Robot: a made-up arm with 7 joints.
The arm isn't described. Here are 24 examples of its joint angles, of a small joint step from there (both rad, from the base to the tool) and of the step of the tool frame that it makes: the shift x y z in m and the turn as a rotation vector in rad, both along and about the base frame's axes.
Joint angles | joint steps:
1: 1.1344 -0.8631 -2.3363 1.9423 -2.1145 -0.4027 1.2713 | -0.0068 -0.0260 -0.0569 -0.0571 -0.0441 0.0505 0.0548
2: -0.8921 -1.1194 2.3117 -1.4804 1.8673 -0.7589 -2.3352 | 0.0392 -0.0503 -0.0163 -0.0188 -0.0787 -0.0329 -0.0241
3: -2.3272 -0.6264 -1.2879 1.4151 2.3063 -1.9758 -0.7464 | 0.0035 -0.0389 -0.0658 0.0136 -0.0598 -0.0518 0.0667
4: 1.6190 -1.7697 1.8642 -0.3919 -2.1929 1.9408 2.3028 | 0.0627 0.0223 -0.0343 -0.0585 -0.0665 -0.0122 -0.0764
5: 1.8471 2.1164 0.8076 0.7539 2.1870 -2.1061 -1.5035 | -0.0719 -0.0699 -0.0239 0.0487 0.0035 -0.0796 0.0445
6: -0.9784 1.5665 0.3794 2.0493 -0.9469 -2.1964 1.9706 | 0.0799 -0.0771 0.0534 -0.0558 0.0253 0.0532 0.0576
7: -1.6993 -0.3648 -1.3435 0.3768 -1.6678 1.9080 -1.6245 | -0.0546 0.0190 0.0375 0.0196 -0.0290 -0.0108 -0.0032
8: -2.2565 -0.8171 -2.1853 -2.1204 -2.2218 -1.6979 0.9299 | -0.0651 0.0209 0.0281 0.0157 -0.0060 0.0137 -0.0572
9: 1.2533 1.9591 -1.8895 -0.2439 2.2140 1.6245 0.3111 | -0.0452 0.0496 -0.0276 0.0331 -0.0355 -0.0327 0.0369
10: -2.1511 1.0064 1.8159 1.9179 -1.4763 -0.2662 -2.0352 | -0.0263 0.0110 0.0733 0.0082 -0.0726 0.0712 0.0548
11: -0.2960 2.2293 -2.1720 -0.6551 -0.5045 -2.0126 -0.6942 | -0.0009 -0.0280 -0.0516 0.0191 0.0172 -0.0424 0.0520
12: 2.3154 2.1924 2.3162 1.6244 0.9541 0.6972 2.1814 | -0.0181 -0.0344 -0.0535 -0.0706 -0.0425 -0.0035 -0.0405
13: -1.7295 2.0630 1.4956 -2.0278 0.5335 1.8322 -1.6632 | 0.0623 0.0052 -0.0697 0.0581 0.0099 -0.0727 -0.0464
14: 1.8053 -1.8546 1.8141 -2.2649 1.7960 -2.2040 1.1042 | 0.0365 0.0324 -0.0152 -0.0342 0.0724 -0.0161 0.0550
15: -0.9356 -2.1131 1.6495 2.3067 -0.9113 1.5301 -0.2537 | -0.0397 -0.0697 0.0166 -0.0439 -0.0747 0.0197 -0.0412
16: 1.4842 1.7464 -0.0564 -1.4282 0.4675 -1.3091 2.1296 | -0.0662 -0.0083 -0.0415 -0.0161 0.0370 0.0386 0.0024
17: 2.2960 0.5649 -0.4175 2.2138 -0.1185 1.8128 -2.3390 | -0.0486 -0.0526 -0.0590 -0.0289 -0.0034 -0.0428 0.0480
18: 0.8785 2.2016 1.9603 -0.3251 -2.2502 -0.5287 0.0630 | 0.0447 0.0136 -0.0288 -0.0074 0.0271 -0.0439 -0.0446
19: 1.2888 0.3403 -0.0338 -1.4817 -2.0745 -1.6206 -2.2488 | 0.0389 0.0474 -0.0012 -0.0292 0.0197 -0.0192 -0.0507
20: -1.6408 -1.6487 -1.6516 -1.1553 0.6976 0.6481 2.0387 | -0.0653 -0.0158 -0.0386 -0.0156 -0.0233 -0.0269 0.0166
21: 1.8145 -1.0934 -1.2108 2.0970 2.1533 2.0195 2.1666 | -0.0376 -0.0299 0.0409 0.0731 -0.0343 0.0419 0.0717
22: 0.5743 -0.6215 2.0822 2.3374 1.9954 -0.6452 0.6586 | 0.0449 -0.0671 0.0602 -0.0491 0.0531 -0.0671 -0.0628
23: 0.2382 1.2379 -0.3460 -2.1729 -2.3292 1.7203 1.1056 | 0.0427 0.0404 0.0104 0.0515 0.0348 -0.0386 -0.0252
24: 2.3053 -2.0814 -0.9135 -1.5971 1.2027 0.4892 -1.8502 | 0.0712 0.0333 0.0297 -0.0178 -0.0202 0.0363 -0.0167
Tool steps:
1: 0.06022 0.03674 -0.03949 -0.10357 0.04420 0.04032
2: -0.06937 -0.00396 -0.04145 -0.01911 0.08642 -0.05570
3: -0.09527 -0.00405 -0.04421 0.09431 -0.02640 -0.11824
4: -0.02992 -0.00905 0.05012 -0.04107 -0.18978 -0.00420
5: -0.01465 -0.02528 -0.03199 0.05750 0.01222 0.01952
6: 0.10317 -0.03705 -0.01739 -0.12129 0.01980 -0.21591
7: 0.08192 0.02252 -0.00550 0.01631 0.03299 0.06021
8: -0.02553 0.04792 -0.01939 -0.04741 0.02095 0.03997
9: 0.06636 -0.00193 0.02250 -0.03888 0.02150 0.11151
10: -0.01297 -0.10657 -0.05335 -0.11546 -0.05643 0.13293
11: -0.03889 -0.01086 -0.03915 0.08789 -0.03283 -0.04446
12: 0.02800 0.01113 0.00075 -0.02053 0.09279 0.09279
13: -0.04317 0.04487 -0.00050 0.04627 0.05108 0.01837
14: -0.00539 0.00346 0.01250 0.03270 -0.03142 -0.02473
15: 0.01122 -0.05676 -0.00557 0.15466 0.03738 0.00276
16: 0.00981 0.02175 0.00808 -0.00927 -0.03357 0.07882
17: -0.01588 0.00452 -0.00653 -0.01782 0.03230 0.02306
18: -0.02326 -0.01356 -0.01601 0.05509 -0.02799 0.00505
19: 0.00560 -0.02275 -0.00417 0.00145 -0.01760 0.04995
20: 0.01741 0.01287 -0.00116 -0.05582 -0.03228 0.02828
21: -0.03785 0.03743 -0.00207 0.02659 -0.08255 0.06807
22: 0.07624 0.06067 0.00089 -0.06232 -0.06212 -0.06543
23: -0.02470 -0.00919 -0.00883 0.02219 0.00582 0.06824
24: 0.07027 -0.04638 0.00765 0.03376 0.07057 -0.04472
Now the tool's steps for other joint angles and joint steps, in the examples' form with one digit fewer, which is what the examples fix.
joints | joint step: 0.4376 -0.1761 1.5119 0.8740 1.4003 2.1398 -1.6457 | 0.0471 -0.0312 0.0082 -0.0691 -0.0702 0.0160 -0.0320
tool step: 0.0993 0.0031 0.0629 0.0886 0.1413 -0.0847
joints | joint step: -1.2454 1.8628 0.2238 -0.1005 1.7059 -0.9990 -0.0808 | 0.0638 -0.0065 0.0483 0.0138 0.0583 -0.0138 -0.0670
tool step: 0.0167 -0.0171 0.0422 -0.0819 0.0482 0.0518
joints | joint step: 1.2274 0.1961 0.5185 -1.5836 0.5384 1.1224 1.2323 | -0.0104 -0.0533 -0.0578 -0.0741 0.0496 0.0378 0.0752
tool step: -0.0293 0.0019 0.0085 -0.0373 -0.0075 -0.0124
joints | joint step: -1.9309 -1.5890 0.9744 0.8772 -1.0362 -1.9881 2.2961 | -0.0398 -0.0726 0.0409 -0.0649 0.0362 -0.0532 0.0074
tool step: -0.0282 0.0197 -0.0055 -0.0220 0.0274 -0.0470
